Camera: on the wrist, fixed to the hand. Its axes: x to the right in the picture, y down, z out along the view.
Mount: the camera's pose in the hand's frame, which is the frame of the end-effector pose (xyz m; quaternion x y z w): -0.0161 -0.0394 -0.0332 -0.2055 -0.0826 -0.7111 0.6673
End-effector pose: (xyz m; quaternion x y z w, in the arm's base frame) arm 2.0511 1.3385 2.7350 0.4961 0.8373 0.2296 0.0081
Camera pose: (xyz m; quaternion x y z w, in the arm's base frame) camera 2.0187 1.2967 2.7458 -0.2471 0.8637 0.2785 0.3398
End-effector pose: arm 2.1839 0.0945 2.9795 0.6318 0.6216 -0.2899 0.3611
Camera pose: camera 2.1410 0.1110 3.0078 -0.1186 0.8938 -0.3747 0.2160
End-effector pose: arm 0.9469 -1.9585 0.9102 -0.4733 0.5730 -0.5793 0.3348
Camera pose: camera 0.9273 -1.9273 0.9497 0.8399 -0.1372 0.4678 0.2385
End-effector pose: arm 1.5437 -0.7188 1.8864 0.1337 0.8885 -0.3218 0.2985
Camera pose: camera 1.5247 -0.7277 1.9361 -0.6305 0.7295 -0.2555 0.0712
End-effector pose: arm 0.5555 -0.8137 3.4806 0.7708 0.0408 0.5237 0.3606
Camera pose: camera 0.5329 -0.7747 3.4509 0.4545 0.4379 0.0378 0.7748
